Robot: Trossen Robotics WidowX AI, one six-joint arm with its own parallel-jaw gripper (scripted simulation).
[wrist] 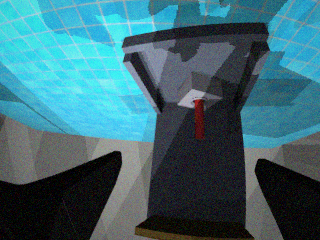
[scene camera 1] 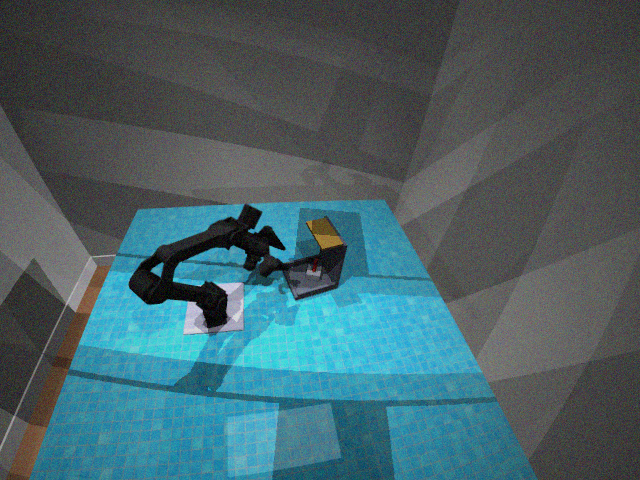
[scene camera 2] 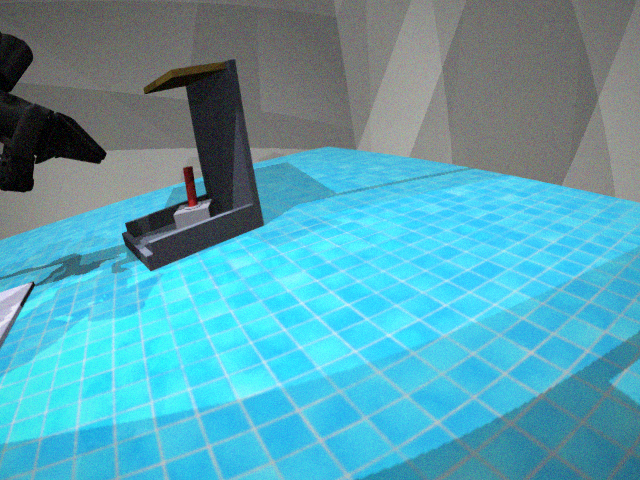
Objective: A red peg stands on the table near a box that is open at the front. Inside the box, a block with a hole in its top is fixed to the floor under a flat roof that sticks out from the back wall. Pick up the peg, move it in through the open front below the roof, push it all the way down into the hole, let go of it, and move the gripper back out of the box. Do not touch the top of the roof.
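Observation:
In the wrist view I find my gripper (wrist: 190,163), which is open and holds nothing, and with it a box back wall (wrist: 199,179) and a box floor (wrist: 168,67). Scene camera 1 shows my gripper (scene camera 1: 286,259). The view from scene camera 2 has the gripper (scene camera 2: 103,158) in it too.

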